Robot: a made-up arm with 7 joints. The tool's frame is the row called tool. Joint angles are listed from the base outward.
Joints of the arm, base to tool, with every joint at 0 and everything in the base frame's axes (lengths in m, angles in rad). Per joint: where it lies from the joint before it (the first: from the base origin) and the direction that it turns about. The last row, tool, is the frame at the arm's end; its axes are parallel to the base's.
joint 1: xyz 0.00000 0.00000 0.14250 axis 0 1 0
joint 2: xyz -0.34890 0.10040 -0.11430 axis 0 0 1
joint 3: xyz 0.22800 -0.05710 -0.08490 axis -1 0 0
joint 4: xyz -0.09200 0.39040 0.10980 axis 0 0 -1
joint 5: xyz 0.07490 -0.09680 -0.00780 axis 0 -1 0
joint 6: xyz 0.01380 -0.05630 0.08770 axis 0 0 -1
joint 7: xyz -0.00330 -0.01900 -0.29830 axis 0 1 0
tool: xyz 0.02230 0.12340 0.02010
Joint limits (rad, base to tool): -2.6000..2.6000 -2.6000..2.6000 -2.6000..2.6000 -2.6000..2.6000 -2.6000..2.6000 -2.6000..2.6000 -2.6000..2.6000
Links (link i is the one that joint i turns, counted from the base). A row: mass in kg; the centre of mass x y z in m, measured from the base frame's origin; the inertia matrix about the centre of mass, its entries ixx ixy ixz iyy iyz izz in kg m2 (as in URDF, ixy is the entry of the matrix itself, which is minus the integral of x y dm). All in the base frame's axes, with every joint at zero. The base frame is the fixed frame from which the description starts. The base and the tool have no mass.
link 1: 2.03; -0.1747 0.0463 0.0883; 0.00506 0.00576 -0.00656 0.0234 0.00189 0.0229
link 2: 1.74; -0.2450 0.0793 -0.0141; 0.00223 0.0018 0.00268 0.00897 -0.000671 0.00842
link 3: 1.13; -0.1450 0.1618 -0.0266; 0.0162 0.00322 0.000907 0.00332 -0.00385 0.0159
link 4: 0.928; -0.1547 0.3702 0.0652; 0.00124 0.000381 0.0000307 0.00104 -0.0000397 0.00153
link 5: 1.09; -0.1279 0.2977 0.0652; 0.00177 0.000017 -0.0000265 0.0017 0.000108 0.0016
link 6: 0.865; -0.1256 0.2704 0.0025; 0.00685 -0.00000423 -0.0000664 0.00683 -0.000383 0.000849
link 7: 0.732; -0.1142 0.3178 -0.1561; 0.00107 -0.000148 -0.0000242 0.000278 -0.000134 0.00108
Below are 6 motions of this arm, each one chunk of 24 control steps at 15 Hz.
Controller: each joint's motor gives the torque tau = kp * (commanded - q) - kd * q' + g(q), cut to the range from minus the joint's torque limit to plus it. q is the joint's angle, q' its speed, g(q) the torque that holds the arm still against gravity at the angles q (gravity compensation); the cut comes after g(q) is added. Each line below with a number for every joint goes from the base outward.
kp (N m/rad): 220 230 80 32 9.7 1.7 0.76
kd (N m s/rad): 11 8.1 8.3 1.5 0.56 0.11 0.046
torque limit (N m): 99 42 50 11 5.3 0.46 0.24
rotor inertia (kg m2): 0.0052 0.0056 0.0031 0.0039 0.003 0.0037 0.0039
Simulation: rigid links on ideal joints. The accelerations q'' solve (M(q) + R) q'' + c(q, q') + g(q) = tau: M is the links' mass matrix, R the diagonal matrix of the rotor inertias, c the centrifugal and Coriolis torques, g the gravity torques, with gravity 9.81 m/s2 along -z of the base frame. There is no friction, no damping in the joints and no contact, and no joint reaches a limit. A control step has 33 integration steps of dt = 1/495 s. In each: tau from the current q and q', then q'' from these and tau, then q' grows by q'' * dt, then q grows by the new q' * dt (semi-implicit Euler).
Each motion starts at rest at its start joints. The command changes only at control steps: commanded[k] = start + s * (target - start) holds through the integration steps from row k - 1 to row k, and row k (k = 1, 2, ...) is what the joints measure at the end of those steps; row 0 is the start. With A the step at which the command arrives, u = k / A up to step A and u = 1 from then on. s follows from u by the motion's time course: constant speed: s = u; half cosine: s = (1 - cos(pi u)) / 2; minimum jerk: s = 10 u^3 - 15 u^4 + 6 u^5; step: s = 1 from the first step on.
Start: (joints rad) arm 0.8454 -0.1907 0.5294 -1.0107 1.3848 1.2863 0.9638
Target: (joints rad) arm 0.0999 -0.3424 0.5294 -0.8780 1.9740 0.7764 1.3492
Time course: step
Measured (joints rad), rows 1 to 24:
1: 0.5305 -0.1670 0.5680 -0.9914 1.4157 0.9716 1.0781
2: 0.1475 -0.2939 0.6574 -1.1725 1.7374 0.6481 1.3714
3: -0.0364 -0.4021 0.7039 -1.1606 1.8639 0.6121 1.6927
4: -0.0343 -0.4326 0.6659 -0.9074 1.8214 0.7123 1.9625
5: 0.0549 -0.4134 0.5985 -0.7331 1.8614 0.8136 2.0460
6: 0.1219 -0.3612 0.5479 -0.7178 1.9574 0.8591 1.8878
7: 0.1288 -0.3218 0.5159 -0.8209 2.0385 0.8360 1.5474
8: 0.1077 -0.3099 0.5035 -0.9193 2.0665 0.7898 1.2756
9: 0.0953 -0.3172 0.5060 -0.9430 2.0425 0.7559 1.2007
10: 0.0954 -0.3338 0.5156 -0.9140 1.9982 0.7479 1.2601
11: 0.0983 -0.3491 0.5261 -0.8755 1.9609 0.7607 1.3442
12: 0.0997 -0.3557 0.5335 -0.8541 1.9426 0.7784 1.3868
13: 0.0999 -0.3531 0.5363 -0.8550 1.9438 0.7878 1.3833
14: 0.0999 -0.3460 0.5355 -0.8691 1.9569 0.7856 1.3616
15: 0.1002 -0.3395 0.5330 -0.8835 1.9714 0.7768 1.3461
16: 0.1005 -0.3367 0.5305 -0.8900 1.9803 0.7694 1.3437
17: 0.1006 -0.3379 0.5288 -0.8879 1.9822 0.7677 1.3484
18: 0.1002 -0.3411 0.5281 -0.8813 1.9795 0.7714 1.3521
19: 0.0996 -0.3438 0.5282 -0.8752 1.9757 0.7771 1.3513
20: 0.0994 -0.3449 0.5286 -0.8724 1.9732 0.7811 1.3477
21: 0.0995 -0.3442 0.5289 -0.8734 1.9726 0.7818 1.3449
22: 0.0998 -0.3429 0.5292 -0.8764 1.9732 0.7797 1.3449
23: 0.1000 -0.3417 0.5294 -0.8792 1.9740 0.7765 1.3474
24: 0.1001 -0.3413 0.5295 -0.8805 1.9743 0.7742 1.3505

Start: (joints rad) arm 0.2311 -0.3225 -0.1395 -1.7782 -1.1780 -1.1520 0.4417
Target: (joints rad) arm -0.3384 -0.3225 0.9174 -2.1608 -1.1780 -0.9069 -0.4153
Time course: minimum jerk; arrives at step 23
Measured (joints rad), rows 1 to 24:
1: 0.2308 -0.3225 -0.1394 -1.7783 -1.1781 -1.1519 0.4415
2: 0.2288 -0.3228 -0.1382 -1.7794 -1.1788 -1.1513 0.4398
3: 0.2231 -0.3232 -0.1338 -1.7825 -1.1808 -1.1496 0.4341
4: 0.2123 -0.3239 -0.1235 -1.7887 -1.1838 -1.1464 0.4212
5: 0.1955 -0.3243 -0.1045 -1.7990 -1.1873 -1.1412 0.3989
6: 0.1726 -0.3243 -0.0746 -1.8144 -1.1901 -1.1332 0.3661
7: 0.1436 -0.3234 -0.0327 -1.8351 -1.1916 -1.1220 0.3230
8: 0.1092 -0.3218 0.0214 -1.8610 -1.1912 -1.1075 0.2703
9: 0.0702 -0.3196 0.0867 -1.8913 -1.1891 -1.0900 0.2096
10: 0.0277 -0.3172 0.1616 -1.9247 -1.1858 -1.0703 0.1426
11: -0.0170 -0.3150 0.2440 -1.9597 -1.1818 -1.0493 0.0717
12: -0.0628 -0.3135 0.3312 -1.9946 -1.1776 -1.0279 -0.0008
13: -0.1084 -0.3132 0.4206 -2.0278 -1.1738 -1.0068 -0.0722
14: -0.1526 -0.3141 0.5094 -2.0579 -1.1705 -0.9869 -0.1404
15: -0.1944 -0.3161 0.5948 -2.0840 -1.1679 -0.9685 -0.2033
16: -0.2326 -0.3189 0.6741 -2.1054 -1.1663 -0.9524 -0.2594
17: -0.2661 -0.3219 0.7449 -2.1222 -1.1654 -0.9386 -0.3075
18: -0.2941 -0.3247 0.8052 -2.1348 -1.1654 -0.9274 -0.3469
19: -0.3157 -0.3267 0.8537 -2.1438 -1.1660 -0.9190 -0.3774
20: -0.3306 -0.3278 0.8898 -2.1499 -1.1670 -0.9130 -0.3988
21: -0.3392 -0.3279 0.9137 -2.1538 -1.1682 -0.9093 -0.4118
22: -0.3422 -0.3273 0.9266 -2.1562 -1.1696 -0.9074 -0.4172
23: -0.3414 -0.3259 0.9308 -2.1579 -1.1712 -0.9063 -0.4171
24: -0.3392 -0.3241 0.9293 -2.1599 -1.1730 -0.9056 -0.4144

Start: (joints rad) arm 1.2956 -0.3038 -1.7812 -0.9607 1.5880 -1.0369 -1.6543
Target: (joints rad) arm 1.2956 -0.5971 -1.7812 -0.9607 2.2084 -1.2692 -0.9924
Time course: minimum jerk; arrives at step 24
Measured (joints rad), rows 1 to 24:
1: 1.2956 -0.3039 -1.7811 -0.9606 1.5881 -1.0370 -1.6542
2: 1.2957 -0.3048 -1.7807 -0.9604 1.5890 -1.0376 -1.6534
3: 1.2959 -0.3074 -1.7798 -0.9599 1.5920 -1.0397 -1.6504
4: 1.2961 -0.3124 -1.7785 -0.9595 1.5993 -1.0440 -1.6430
5: 1.2963 -0.3203 -1.7771 -0.9595 1.6124 -1.0505 -1.6294
6: 1.2965 -0.3314 -1.7760 -0.9597 1.6326 -1.0591 -1.6083
7: 1.2966 -0.3456 -1.7754 -0.9600 1.6602 -1.0697 -1.5794
8: 1.2966 -0.3626 -1.7754 -0.9604 1.6947 -1.0822 -1.5432
9: 1.2965 -0.3821 -1.7760 -0.9606 1.7353 -1.0966 -1.5008
10: 1.2963 -0.4034 -1.7771 -0.9608 1.7805 -1.1126 -1.4535
11: 1.2962 -0.4261 -1.7785 -0.9609 1.8290 -1.1298 -1.4026
12: 1.2959 -0.4494 -1.7800 -0.9610 1.8793 -1.1475 -1.3495
13: 1.2957 -0.4727 -1.7814 -0.9612 1.9299 -1.1653 -1.2957
14: 1.2955 -0.4954 -1.7827 -0.9613 1.9795 -1.1826 -1.2425
15: 1.2952 -0.5169 -1.7839 -0.9615 2.0267 -1.1989 -1.1913
16: 1.2950 -0.5365 -1.7849 -0.9616 2.0702 -1.2139 -1.1437
17: 1.2948 -0.5538 -1.7857 -0.9616 2.1091 -1.2272 -1.1010
18: 1.2947 -0.5684 -1.7863 -0.9616 2.1424 -1.2387 -1.0643
19: 1.2945 -0.5801 -1.7867 -0.9615 2.1694 -1.2481 -1.0344
20: 1.2945 -0.5887 -1.7869 -0.9614 2.1899 -1.2555 -1.0117
21: 1.2945 -0.5944 -1.7868 -0.9612 2.2039 -1.2608 -0.9963
22: 1.2946 -0.5974 -1.7865 -0.9610 2.2117 -1.2643 -0.9877
23: 1.2948 -0.5983 -1.7858 -0.9608 2.2144 -1.2665 -0.9848
24: 1.2950 -0.5980 -1.7848 -0.9606 2.2134 -1.2677 -0.9863

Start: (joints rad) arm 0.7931 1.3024 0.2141 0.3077 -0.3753 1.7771 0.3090
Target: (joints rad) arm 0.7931 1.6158 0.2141 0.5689 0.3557 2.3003 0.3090
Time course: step
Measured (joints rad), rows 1 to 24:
1: 0.7741 1.5105 0.2010 0.3951 -0.0023 2.0313 0.3427
2: 0.7852 1.6572 0.2386 0.5747 0.3816 2.1824 0.3867
3: 0.7987 1.6398 0.2316 0.6595 0.4665 2.2387 0.3379
4: 0.8048 1.6183 0.2160 0.6128 0.4033 2.3200 0.2749
5: 0.8044 1.6123 0.2080 0.5574 0.3504 2.3399 0.2630
6: 0.8003 1.6129 0.2072 0.5472 0.3476 2.3126 0.2841
7: 0.7952 1.6152 0.2101 0.5597 0.3597 2.2884 0.3072
8: 0.7912 1.6162 0.2136 0.5702 0.3620 2.2861 0.3184
9: 0.7893 1.6161 0.2160 0.5729 0.3560 2.2964 0.3196
10: 0.7892 1.6157 0.2169 0.5716 0.3509 2.3054 0.3170
11: 0.7904 1.6156 0.2166 0.5699 0.3505 2.3073 0.3137
12: 0.7922 1.6157 0.2156 0.5690 0.3533 2.3043 0.3108
13: 0.7937 1.6159 0.2144 0.5685 0.3562 2.3004 0.3082
14: 0.7945 1.6159 0.2135 0.5683 0.3576 2.2982 0.3064
15: 0.7946 1.6159 0.2131 0.5684 0.3576 2.2979 0.3059
16: 0.7942 1.6159 0.2131 0.5686 0.3569 2.2988 0.3065
17: 0.7935 1.6158 0.2135 0.5689 0.3560 2.2999 0.3079
18: 0.7929 1.6158 0.2139 0.5691 0.3553 2.3007 0.3092
19: 0.7925 1.6158 0.2143 0.5691 0.3551 2.3010 0.3101
20: 0.7925 1.6158 0.2145 0.5691 0.3551 2.3009 0.3103
21: 0.7927 1.6158 0.2145 0.5690 0.3554 2.3006 0.3100
22: 0.7929 1.6158 0.2143 0.5689 0.3557 2.3003 0.3094
23: 0.7932 1.6158 0.2142 0.5688 0.3558 2.3001 0.3089
24: 0.7933 1.6158 0.2140 0.5688 0.3559 2.3001 0.3085

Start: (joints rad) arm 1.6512 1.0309 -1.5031 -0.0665 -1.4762 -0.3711 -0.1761
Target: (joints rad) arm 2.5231 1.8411 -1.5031 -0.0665 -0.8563 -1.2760 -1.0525
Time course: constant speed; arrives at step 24
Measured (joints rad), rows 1 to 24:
1: 1.6722 1.0575 -1.5086 -0.0568 -1.4607 -0.3830 -0.1846
2: 1.7112 1.0941 -1.5081 -0.0573 -1.4395 -0.4182 -0.2124
3: 1.7514 1.1305 -1.5052 -0.0656 -1.4135 -0.4639 -0.2563
4: 1.7884 1.1650 -1.5029 -0.0710 -1.3844 -0.5073 -0.3058
5: 1.8241 1.1984 -1.5018 -0.0707 -1.3556 -0.5452 -0.3506
6: 1.8600 1.2317 -1.5016 -0.0684 -1.3289 -0.5803 -0.3875
7: 1.8963 1.2653 -1.5018 -0.0669 -1.3039 -0.6161 -0.4199
8: 1.9327 1.2991 -1.5020 -0.0669 -1.2793 -0.6538 -0.4526
9: 1.9691 1.3329 -1.5021 -0.0673 -1.2541 -0.6925 -0.4879
10: 2.0054 1.3667 -1.5021 -0.0677 -1.2282 -0.7310 -0.5253
11: 2.0417 1.4005 -1.5020 -0.0677 -1.2021 -0.7689 -0.5633
12: 2.0780 1.4342 -1.5020 -0.0677 -1.1760 -0.8064 -0.6007
13: 2.1143 1.4680 -1.5020 -0.0676 -1.1501 -0.8439 -0.6372
14: 2.1506 1.5017 -1.5019 -0.0676 -1.1243 -0.8815 -0.6734
15: 2.1869 1.5355 -1.5019 -0.0676 -1.0985 -0.9192 -0.7096
16: 2.2232 1.5693 -1.5019 -0.0677 -1.0727 -0.9570 -0.7460
17: 2.2595 1.6030 -1.5019 -0.0677 -1.0468 -0.9948 -0.7826
18: 2.2957 1.6368 -1.5019 -0.0677 -1.0210 -1.0326 -0.8193
19: 2.3320 1.6706 -1.5018 -0.0677 -0.9951 -1.0703 -0.8560
20: 2.3683 1.7043 -1.5018 -0.0678 -0.9692 -1.1081 -0.8926
21: 2.4046 1.7381 -1.5018 -0.0678 -0.9434 -1.1458 -0.9291
22: 2.4409 1.7719 -1.5018 -0.0678 -0.9175 -1.1836 -0.9657
23: 2.4772 1.8056 -1.5017 -0.0678 -0.8916 -1.2214 -1.0023
24: 2.5135 1.8394 -1.5017 -0.0679 -0.8657 -1.2592 -1.0388

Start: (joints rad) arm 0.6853 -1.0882 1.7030 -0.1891 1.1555 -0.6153 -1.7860
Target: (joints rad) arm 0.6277 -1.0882 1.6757 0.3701 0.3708 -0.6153 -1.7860
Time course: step
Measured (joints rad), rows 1 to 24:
1: 0.6454 -1.0911 1.7133 -0.0351 0.9135 -0.5347 -1.7780
2: 0.6063 -1.0826 1.6928 0.2828 0.5345 -0.5796 -1.8197
3: 0.6129 -1.0812 1.6598 0.4628 0.3017 -0.7026 -1.8632
4: 0.6320 -1.0915 1.6583 0.4632 0.2052 -0.7247 -1.8711
5: 0.6444 -1.0961 1.6725 0.4098 0.2442 -0.6943 -1.8554
6: 0.6459 -1.0938 1.6844 0.3733 0.3372 -0.6575 -1.8321
7: 0.6388 -1.0896 1.6869 0.3600 0.3996 -0.6223 -1.8058
8: 0.6286 -1.0867 1.6822 0.3593 0.4111 -0.5986 -1.7800
9: 0.6209 -1.0856 1.6757 0.3621 0.3952 -0.5920 -1.7628
10: 0.6186 -1.0859 1.6714 0.3649 0.3775 -0.5978 -1.7591
11: 0.6207 -1.0868 1.6704 0.3674 0.3687 -0.6070 -1.7664
12: 0.6250 -1.0878 1.6720 0.3698 0.3673 -0.6142 -1.7784
13: 0.6289 -1.0887 1.6745 0.3716 0.3682 -0.6182 -1.7891
14: 0.6310 -1.0891 1.6767 0.3726 0.3687 -0.6200 -1.7951
15: 0.6312 -1.0891 1.6777 0.3725 0.3686 -0.6201 -1.7961
16: 0.6300 -1.0888 1.6776 0.3717 0.3688 -0.6190 -1.7934
17: 0.6283 -1.0883 1.6769 0.3705 0.3697 -0.6171 -1.7891
18: 0.6270 -1.0880 1.6759 0.3695 0.3710 -0.6150 -1.7850
19: 0.6264 -1.0878 1.6752 0.3690 0.3721 -0.6135 -1.7825
20: 0.6264 -1.0878 1.6749 0.3690 0.3724 -0.6130 -1.7820
21: 0.6269 -1.0880 1.6750 0.3695 0.3720 -0.6135 -1.7830
22: 0.6275 -1.0882 1.6753 0.3700 0.3712 -0.6145 -1.7848
23: 0.6280 -1.0883 1.6757 0.3704 0.3705 -0.6156 -1.7865
24: 0.6282 -1.0884 1.6759 0.3706 0.3701 -0.6162 -1.7875

